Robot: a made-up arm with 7 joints. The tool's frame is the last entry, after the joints. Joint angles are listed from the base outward. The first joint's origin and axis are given. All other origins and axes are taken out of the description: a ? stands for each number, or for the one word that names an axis. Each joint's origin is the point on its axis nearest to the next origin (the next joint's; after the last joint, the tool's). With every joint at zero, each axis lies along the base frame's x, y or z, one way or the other. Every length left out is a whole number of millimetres.
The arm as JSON. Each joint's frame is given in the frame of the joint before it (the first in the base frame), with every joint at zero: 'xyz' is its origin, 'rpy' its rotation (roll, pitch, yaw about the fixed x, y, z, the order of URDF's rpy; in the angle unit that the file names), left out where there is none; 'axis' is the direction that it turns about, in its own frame. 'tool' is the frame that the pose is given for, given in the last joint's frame.
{
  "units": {
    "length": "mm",
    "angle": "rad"
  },
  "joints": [
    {
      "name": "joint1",
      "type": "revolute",
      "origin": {
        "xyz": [
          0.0,
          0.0,
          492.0
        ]
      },
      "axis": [
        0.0,
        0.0,
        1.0
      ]
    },
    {
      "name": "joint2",
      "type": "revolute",
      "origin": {
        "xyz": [
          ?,
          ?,
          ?
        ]
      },
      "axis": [
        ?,
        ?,
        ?
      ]
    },
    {
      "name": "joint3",
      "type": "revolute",
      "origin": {
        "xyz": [
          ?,
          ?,
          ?
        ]
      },
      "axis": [
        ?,
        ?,
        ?
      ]
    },
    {
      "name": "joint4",
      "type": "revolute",
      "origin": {
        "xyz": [
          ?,
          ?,
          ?
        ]
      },
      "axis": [
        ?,
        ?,
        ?
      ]
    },
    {
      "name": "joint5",
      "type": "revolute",
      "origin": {
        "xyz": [
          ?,
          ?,
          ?
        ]
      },
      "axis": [
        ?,
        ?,
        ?
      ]
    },
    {
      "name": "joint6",
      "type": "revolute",
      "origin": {
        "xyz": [
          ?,
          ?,
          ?
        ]
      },
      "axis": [
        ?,
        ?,
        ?
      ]
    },
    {
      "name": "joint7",
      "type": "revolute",
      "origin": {
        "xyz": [
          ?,
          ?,
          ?
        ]
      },
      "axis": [
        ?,
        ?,
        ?
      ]
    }
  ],
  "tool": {
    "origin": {
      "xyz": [
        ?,
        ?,
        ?
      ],
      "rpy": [
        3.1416,
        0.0,
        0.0
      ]
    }
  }
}
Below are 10 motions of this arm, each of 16 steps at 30 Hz.
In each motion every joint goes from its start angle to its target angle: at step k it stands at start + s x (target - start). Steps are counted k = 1, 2, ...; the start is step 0. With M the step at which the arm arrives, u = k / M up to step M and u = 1 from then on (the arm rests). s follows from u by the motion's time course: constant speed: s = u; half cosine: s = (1 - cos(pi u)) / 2; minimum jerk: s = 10 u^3 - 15 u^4 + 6 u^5.
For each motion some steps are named. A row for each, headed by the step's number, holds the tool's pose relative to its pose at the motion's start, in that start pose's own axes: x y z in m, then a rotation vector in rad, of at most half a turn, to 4 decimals.
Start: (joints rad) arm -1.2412 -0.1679 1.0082 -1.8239 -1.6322 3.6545 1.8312
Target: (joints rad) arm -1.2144 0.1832 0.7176 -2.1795 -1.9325 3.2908 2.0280
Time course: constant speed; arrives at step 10
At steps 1, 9, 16:
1: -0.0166 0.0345 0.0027 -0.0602 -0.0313 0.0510
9: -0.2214 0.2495 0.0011 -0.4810 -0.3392 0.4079
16: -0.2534 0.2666 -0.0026 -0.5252 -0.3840 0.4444

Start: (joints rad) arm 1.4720 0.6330 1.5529 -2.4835 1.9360 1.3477 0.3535
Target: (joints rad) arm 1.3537 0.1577 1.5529 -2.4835 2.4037 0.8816 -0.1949
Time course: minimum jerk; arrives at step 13
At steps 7, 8, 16:
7: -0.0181 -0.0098 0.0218 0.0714 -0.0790 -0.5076
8: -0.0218 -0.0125 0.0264 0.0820 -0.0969 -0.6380
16: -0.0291 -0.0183 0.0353 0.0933 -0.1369 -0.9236

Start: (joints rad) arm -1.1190 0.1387 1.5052 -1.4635 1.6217 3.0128 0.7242
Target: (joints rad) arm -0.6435 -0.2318 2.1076 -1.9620 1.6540 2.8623 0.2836
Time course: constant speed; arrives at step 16
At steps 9, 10, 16:
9: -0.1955 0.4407 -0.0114 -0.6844 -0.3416 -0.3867
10: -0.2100 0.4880 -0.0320 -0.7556 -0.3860 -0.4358
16: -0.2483 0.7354 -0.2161 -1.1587 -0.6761 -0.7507

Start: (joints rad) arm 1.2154 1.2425 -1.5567 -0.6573 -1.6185 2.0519 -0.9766
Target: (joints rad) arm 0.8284 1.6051 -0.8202 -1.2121 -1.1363 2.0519 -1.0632
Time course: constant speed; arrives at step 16
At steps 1, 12, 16:
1: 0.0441 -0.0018 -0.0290 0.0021 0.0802 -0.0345
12: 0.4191 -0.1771 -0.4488 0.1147 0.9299 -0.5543
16: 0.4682 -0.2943 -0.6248 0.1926 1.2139 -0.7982

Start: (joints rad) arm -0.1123 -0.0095 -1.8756 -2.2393 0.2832 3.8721 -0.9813
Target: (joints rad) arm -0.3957 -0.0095 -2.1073 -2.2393 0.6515 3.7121 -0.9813
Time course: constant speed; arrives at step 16
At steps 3, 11, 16:
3: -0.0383 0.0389 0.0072 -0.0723 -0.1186 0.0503
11: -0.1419 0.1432 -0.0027 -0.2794 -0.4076 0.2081
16: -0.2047 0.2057 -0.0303 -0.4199 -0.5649 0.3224

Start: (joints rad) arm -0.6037 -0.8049 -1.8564 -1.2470 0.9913 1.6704 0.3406
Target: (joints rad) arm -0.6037 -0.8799 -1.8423 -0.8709 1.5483 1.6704 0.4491
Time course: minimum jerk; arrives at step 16
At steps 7, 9, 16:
7: -0.0255 -0.0406 -0.0552 0.2593 -0.0261 -0.0531
9: -0.0444 -0.0614 -0.0893 0.4109 -0.0565 -0.0925
16: -0.0810 -0.0890 -0.1465 0.6500 -0.1309 -0.1699

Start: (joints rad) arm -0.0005 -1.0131 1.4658 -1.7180 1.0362 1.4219 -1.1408
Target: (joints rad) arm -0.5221 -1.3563 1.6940 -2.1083 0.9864 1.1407 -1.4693
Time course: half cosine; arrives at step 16
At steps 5, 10, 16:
5: -0.0450 0.0888 0.0742 0.1021 -0.1082 0.1079
10: -0.2056 0.2384 0.2245 0.3747 -0.2598 0.3666
16: -0.3465 0.2911 0.3140 0.5814 -0.2940 0.5580

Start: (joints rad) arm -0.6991 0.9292 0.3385 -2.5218 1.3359 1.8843 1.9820
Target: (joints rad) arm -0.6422 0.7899 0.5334 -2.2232 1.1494 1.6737 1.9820
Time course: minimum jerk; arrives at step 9
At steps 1, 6, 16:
1: -0.0019 0.0021 0.0007 -0.0006 0.0037 -0.0061
6: -0.0958 0.1672 0.0665 -0.0186 0.2804 -0.3958
16: -0.1089 0.2175 0.0898 -0.0165 0.3623 -0.4935

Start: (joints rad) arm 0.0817 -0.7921 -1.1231 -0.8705 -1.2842 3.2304 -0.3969
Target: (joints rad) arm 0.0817 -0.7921 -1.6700 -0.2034 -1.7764 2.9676 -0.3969
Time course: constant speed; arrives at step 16
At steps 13, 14, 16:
13: -0.0920 0.1826 -0.0872 -0.3776 -0.6006 -0.7533
14: -0.0914 0.1955 -0.0970 -0.4102 -0.6474 -0.8114
16: -0.0867 0.2198 -0.1173 -0.4781 -0.7404 -0.9272

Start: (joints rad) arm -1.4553 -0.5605 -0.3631 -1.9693 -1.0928 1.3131 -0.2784
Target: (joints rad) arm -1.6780 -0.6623 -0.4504 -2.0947 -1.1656 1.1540 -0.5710
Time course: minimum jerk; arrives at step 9
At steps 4, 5, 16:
4: -0.0232 0.0190 0.0635 0.0571 -0.1495 -0.0598
5: -0.0383 0.0264 0.0956 0.0959 -0.2231 -0.0917
16: -0.0722 0.0355 0.1549 0.1869 -0.3543 -0.1532

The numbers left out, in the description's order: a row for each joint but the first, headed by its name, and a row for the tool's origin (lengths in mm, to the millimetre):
joint2: xyz 0.0 0.0 0.0, axis 0.0 1.0 0.0
joint3: xyz 0.0 0.0 449.0, axis 0.0 0.0 1.0
joint4: xyz 105.0 0.0 0.0, axis 0.0 -1.0 0.0
joint5: xyz -100.0 0.0 463.0, axis 0.0 0.0 1.0
joint6: xyz 0.0 0.0 0.0, axis 0.0 -1.0 0.0
joint7: xyz 78.0 0.0 0.0, axis 0.0 0.0 -1.0
tool: xyz 0.0 0.0 0.0

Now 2 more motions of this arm.
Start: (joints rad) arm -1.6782 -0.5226 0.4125 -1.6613 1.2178 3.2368 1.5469
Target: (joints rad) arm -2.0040 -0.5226 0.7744 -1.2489 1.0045 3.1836 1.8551
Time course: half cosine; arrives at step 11
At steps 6, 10, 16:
6: -0.1149 0.0398 -0.0135 -0.0108 -0.2079 -0.0095
10: -0.1845 0.0759 -0.0303 -0.0380 -0.3429 -0.0080
16: -0.1876 0.0778 -0.0312 -0.0397 -0.3493 -0.0077

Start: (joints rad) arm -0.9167 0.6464 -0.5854 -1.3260 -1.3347 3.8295 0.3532
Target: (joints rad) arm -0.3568 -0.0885 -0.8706 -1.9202 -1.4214 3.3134 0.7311
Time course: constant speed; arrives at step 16
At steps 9, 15, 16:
9: 0.1336 0.0479 -0.1377 -0.1560 -0.1031 0.2796
15: 0.1545 0.0420 -0.2267 -0.1989 -0.1358 0.5545
16: 0.1536 0.0379 -0.2389 -0.1975 -0.1403 0.6046

